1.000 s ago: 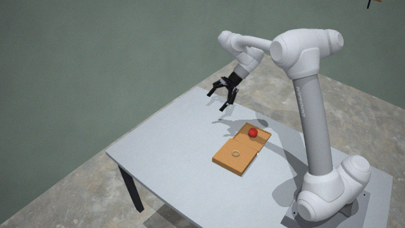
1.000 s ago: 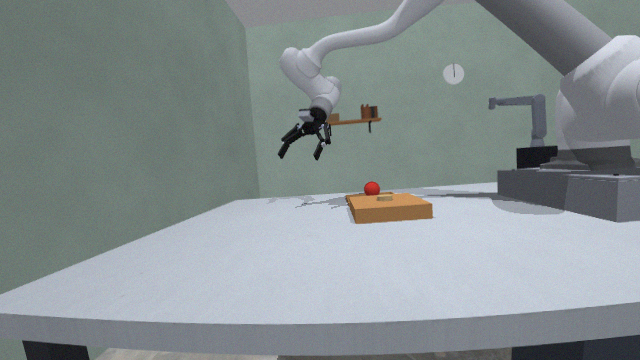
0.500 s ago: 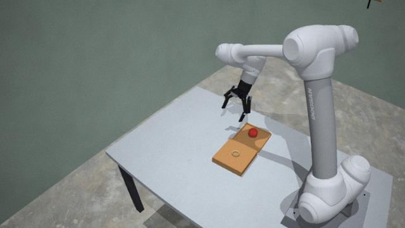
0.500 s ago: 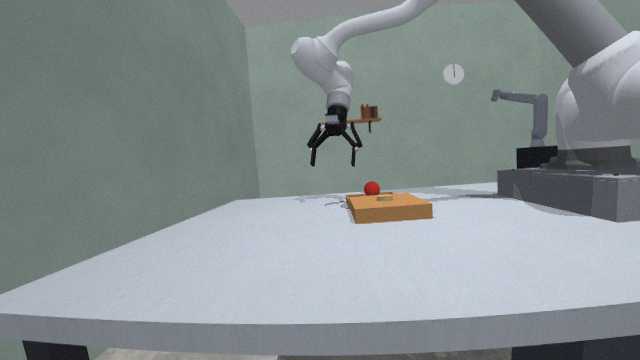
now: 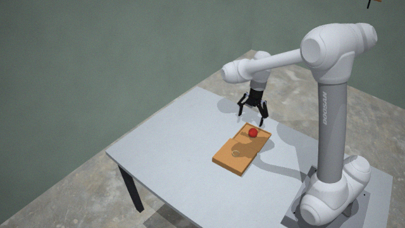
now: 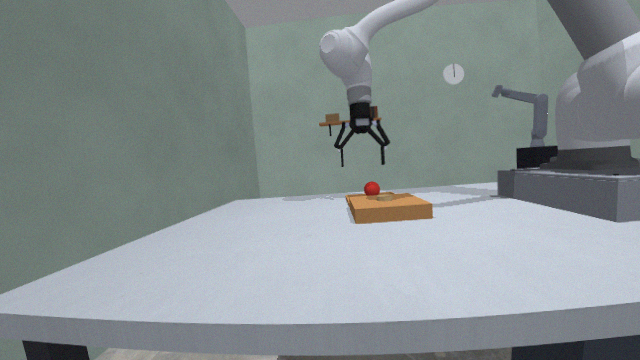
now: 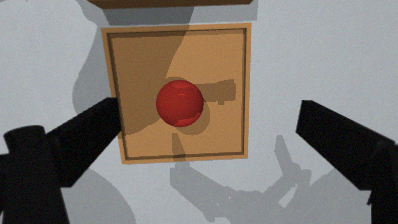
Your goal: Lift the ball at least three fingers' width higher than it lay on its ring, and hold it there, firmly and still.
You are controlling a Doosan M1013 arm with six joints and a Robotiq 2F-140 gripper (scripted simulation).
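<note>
Now: hand 10 cm above the red ball, 3 cm past it and 1 cm to the left of it. Round my hand: board (21 cm to the left, 11 cm below, 3 cm behind).
</note>
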